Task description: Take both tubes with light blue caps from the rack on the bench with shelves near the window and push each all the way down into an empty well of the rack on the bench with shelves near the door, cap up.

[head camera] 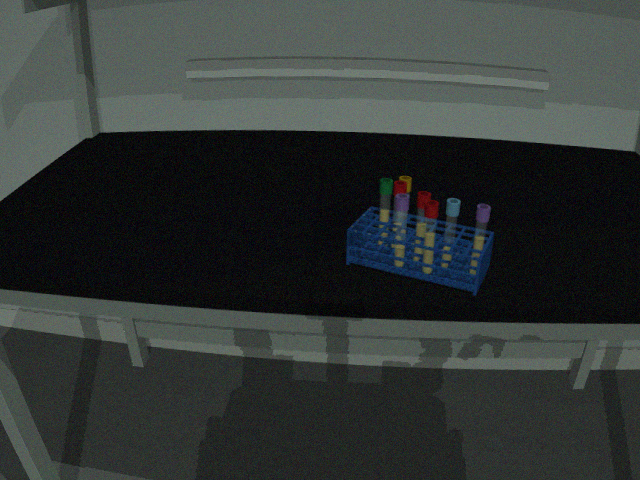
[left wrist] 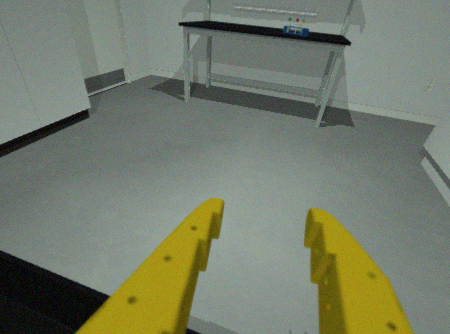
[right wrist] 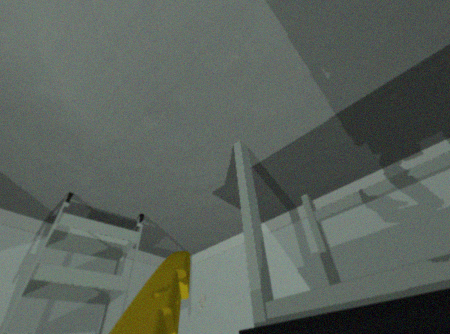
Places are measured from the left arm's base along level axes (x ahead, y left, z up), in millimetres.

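Where they show: left end effector, tool point: [left wrist: 222,214]; right end effector, tool point: [right wrist: 189,268].
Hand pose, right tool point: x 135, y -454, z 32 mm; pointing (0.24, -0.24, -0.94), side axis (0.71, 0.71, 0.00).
After its pixels a point has its place.
A blue rack [head camera: 483,264] {y -320, x 727, z 23 mm} stands right of centre on the black bench top [head camera: 206,222] {y 121, x 896, z -13 mm} in the head view. One tube with a light blue cap [head camera: 452,207] {y -269, x 741, z 101 mm} stands upright in it, among tubes with green, yellow, red and purple caps. Some wells between them look empty. Another blue rack [left wrist: 296,31] {y -150, x -2551, z 17 mm} stands far off on a bench [left wrist: 235,28] {y -689, x -2566, z -13 mm} in the left wrist view, with tiny green, red and yellowish caps; no light blue cap can be made out. My left gripper [left wrist: 265,205] {y -52, x -243, z 101 mm} is partly open and empty, over the floor. My right gripper [right wrist: 184,265] is fully open, one jaw showing, away from the rack.
A pale rail [head camera: 361,77] {y -127, x 1396, z 138 mm} runs along the wall behind the near bench. In the right wrist view a bench leg [right wrist: 247,210] {y -837, x 698, z -395 mm} and the black top [right wrist: 375,315] {y -552, x 671, z -19 mm} are at the right, and a shelf cart [right wrist: 100,227] {y -1722, x 501, z -614 mm} is at the lower left. A white cabinet [left wrist: 40,65] {y -1714, x -1428, z -274 mm} stands left in the left wrist view.
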